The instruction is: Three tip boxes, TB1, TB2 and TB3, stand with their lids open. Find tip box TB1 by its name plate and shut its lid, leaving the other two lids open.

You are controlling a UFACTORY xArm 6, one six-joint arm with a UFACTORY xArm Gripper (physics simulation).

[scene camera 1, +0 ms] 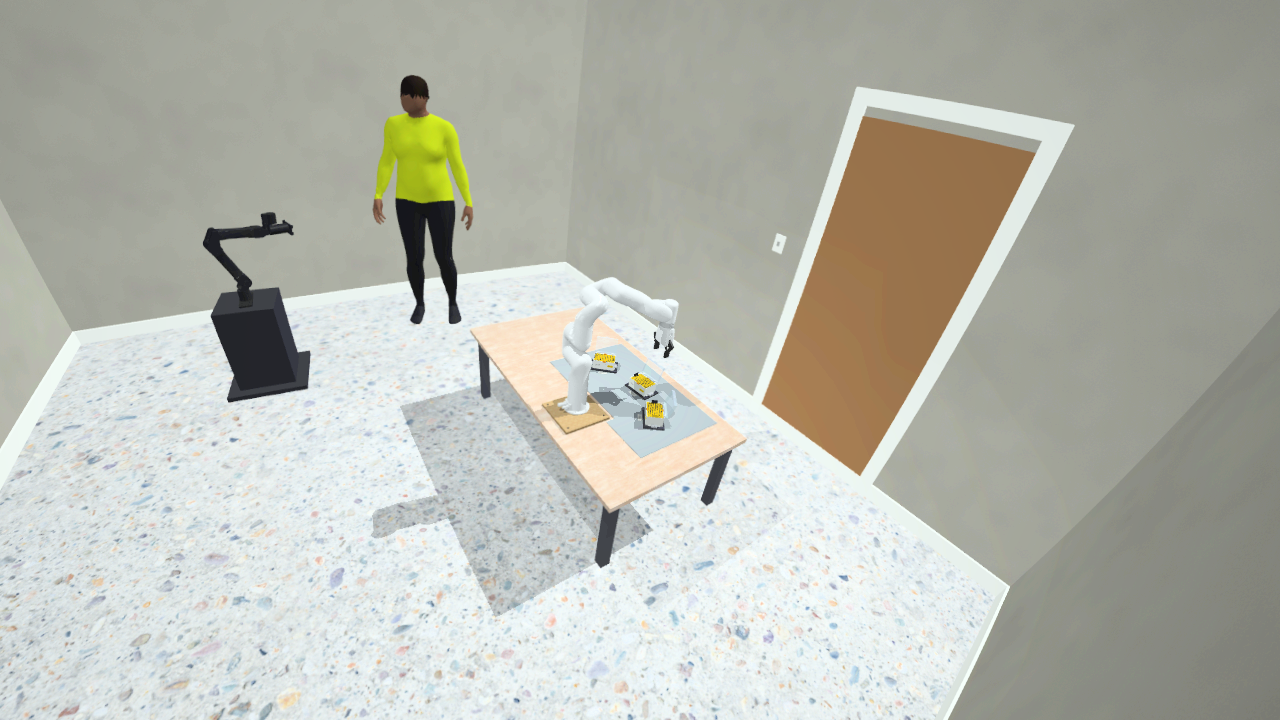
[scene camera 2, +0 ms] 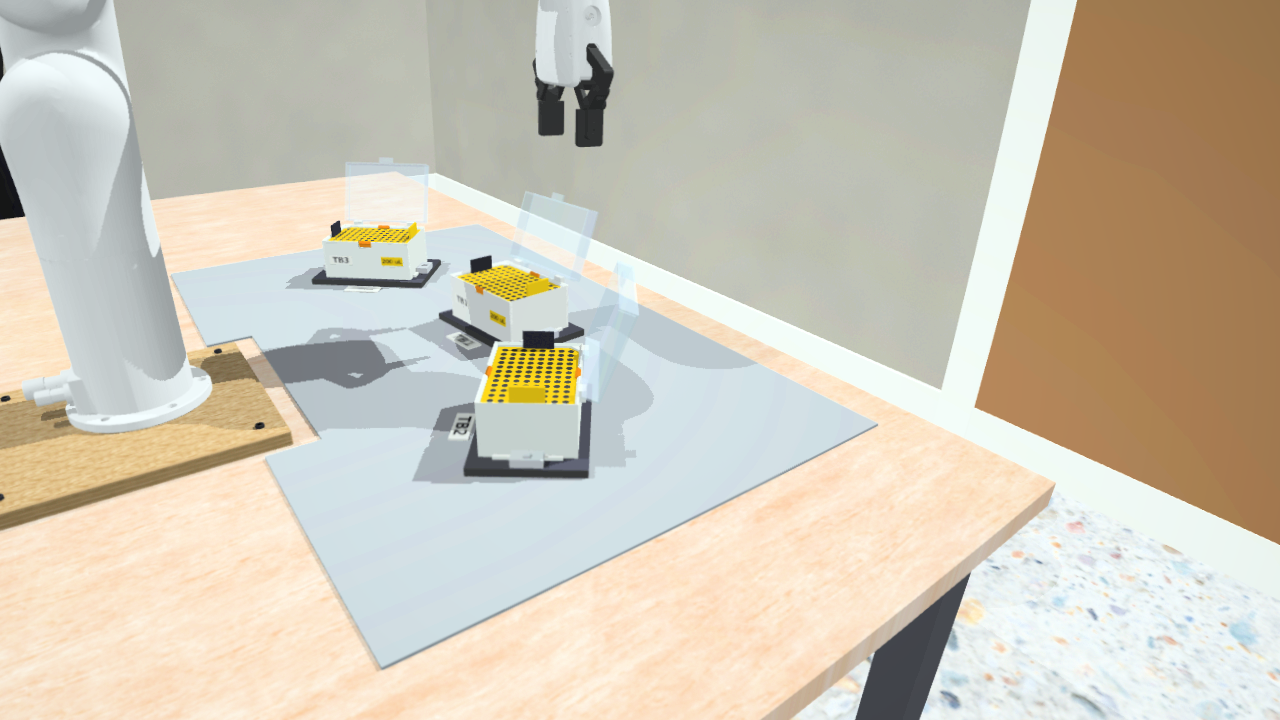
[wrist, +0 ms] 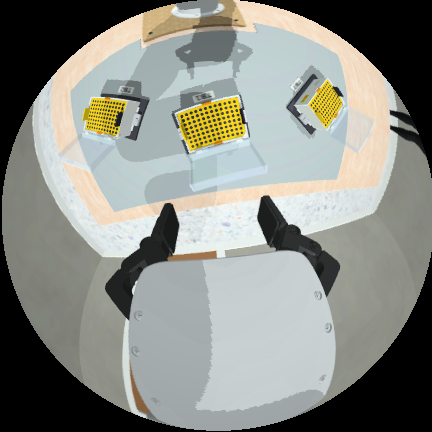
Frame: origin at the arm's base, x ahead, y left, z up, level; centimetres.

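Seen in the pictures: gripper, fingertip midpoint: (scene camera 1: 660,353) (scene camera 2: 569,140) (wrist: 217,209); arm's base, link origin: (scene camera 1: 576,406) (scene camera 2: 142,400).
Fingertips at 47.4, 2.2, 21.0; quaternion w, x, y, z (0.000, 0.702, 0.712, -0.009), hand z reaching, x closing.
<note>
Offsets run from my fingertips to a thing's middle, as dx, dy, dz. "spot": to the spot under its first point. Level surfaces: height alone.
TB1 @(-7.9, +0.2, -15.5) (scene camera 1: 642,385) (scene camera 2: 535,315) (wrist: 212,124) is the middle box, white with a yellow tip rack; its name plate @(spot: -14.5, -1.5, -21.7) (scene camera 2: 463,340) (wrist: 203,97) lies on the robot-base side. Its clear lid @(spot: -0.7, +2.0, -11.2) (scene camera 2: 556,231) (wrist: 227,167) stands open on the side away from the base. TB2 @(-15.3, -23.0, -15.5) (scene camera 1: 654,413) (scene camera 2: 528,429) (wrist: 105,117) has its lid @(-9.5, -26.3, -11.5) (scene camera 2: 617,322) (wrist: 87,151) open. TB3 @(-17.3, +26.7, -15.5) (scene camera 1: 604,360) (scene camera 2: 371,259) (wrist: 327,104) has its lid @(spot: -13.6, +33.1, -11.7) (scene camera 2: 386,192) (wrist: 354,129) open. My gripper (scene camera 1: 664,347) (scene camera 2: 570,123) (wrist: 217,209) is open and empty, high above the boxes and beyond TB1's lid from the base, touching none.
The boxes stand on a grey mat @(dz -21.9) (scene camera 1: 648,443) (scene camera 2: 384,573) (wrist: 310,160) on the wooden table @(dz -22.2) (scene camera 1: 617,479) (scene camera 2: 179,608). The arm's base stands on a wooden board (scene camera 1: 565,424) (scene camera 2: 241,416) (wrist: 160,25). A person (scene camera 1: 425,161) and a black arm on a pedestal (scene camera 1: 255,344) stand away from the table.
</note>
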